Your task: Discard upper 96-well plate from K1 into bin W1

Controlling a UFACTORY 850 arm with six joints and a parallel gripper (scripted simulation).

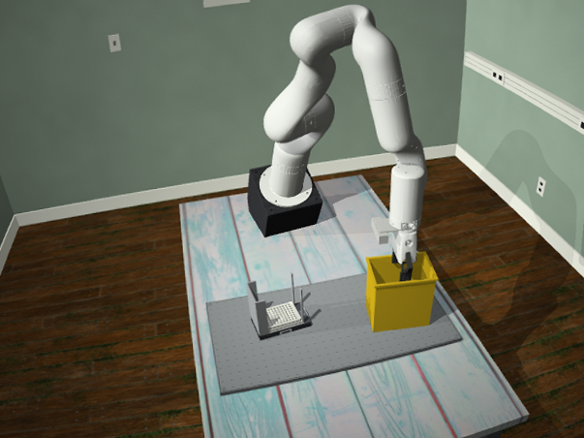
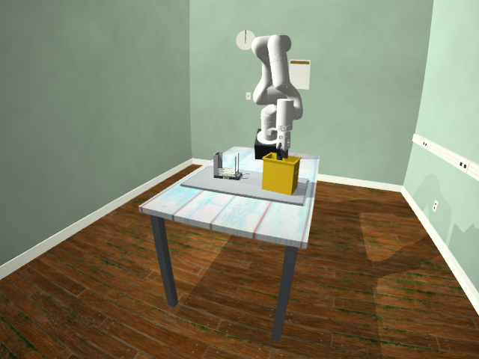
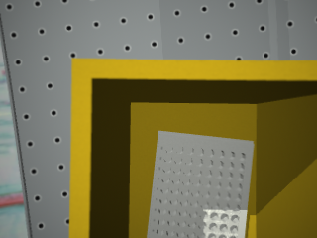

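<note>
My hand is 80 mm above the yellow plastics bin.
</note>
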